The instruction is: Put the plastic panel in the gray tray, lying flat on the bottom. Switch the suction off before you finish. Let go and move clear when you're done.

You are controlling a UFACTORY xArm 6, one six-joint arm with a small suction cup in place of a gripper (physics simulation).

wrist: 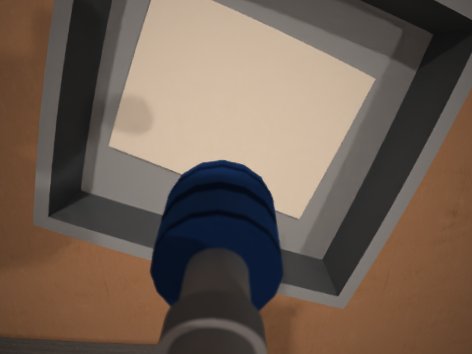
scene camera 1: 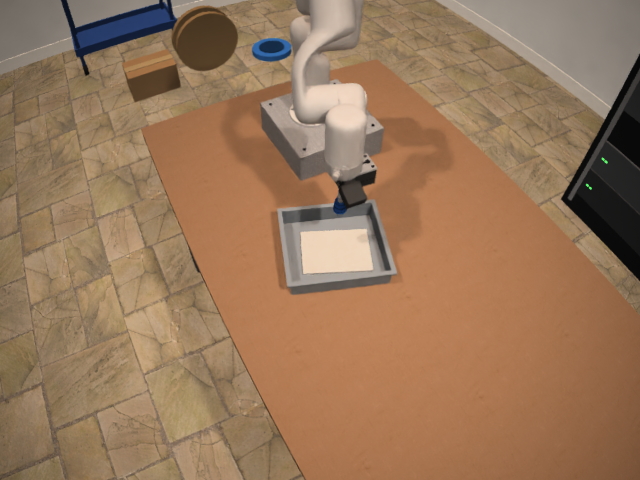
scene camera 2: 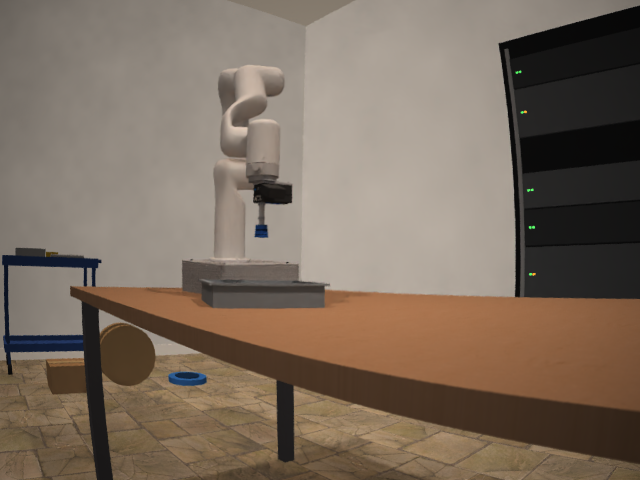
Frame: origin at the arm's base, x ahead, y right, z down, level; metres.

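Where they show: hand, tool point: [wrist: 220, 210] [scene camera 1: 339, 209] [scene camera 2: 261, 237]; arm's base, link origin: [scene camera 2: 229, 261].
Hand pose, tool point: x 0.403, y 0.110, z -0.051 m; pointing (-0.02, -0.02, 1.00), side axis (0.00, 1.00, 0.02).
Observation:
Each offset is from my tool point to the top centre of the thing. Level surfaces: height alone.
The cream plastic panel @(dx +0.008, dy +0.005, dz +0.138 m) [scene camera 1: 336, 252] [wrist: 240, 95] lies flat on the bottom of the gray tray, inside its four walls. The gray tray @(dx +0.005, dy +0.010, dz +0.097 m) [scene camera 1: 341, 284] [scene camera 2: 266, 296] [wrist: 365, 265] stands upright on the table in front of the robot's base. In scene camera 2 the tray's wall hides the panel. My gripper, a blue suction cup [scene camera 1: 339, 207] [scene camera 2: 261, 231] [wrist: 220, 215], hangs high above the tray, apart from the panel, with nothing on it. It counts as open.
The brown table top @(dz +0.147 m) [scene camera 1: 413, 335] [scene camera 2: 413, 330] bears the tray and the robot's gray base block [scene camera 1: 289, 134] [scene camera 2: 201, 276]. A black server rack [scene camera 1: 620, 180] [scene camera 2: 578, 196] stands at the right. A blue cart, a cardboard box [scene camera 1: 153, 80], a brown round object [scene camera 1: 206, 41] and a blue ring stand beyond the table.

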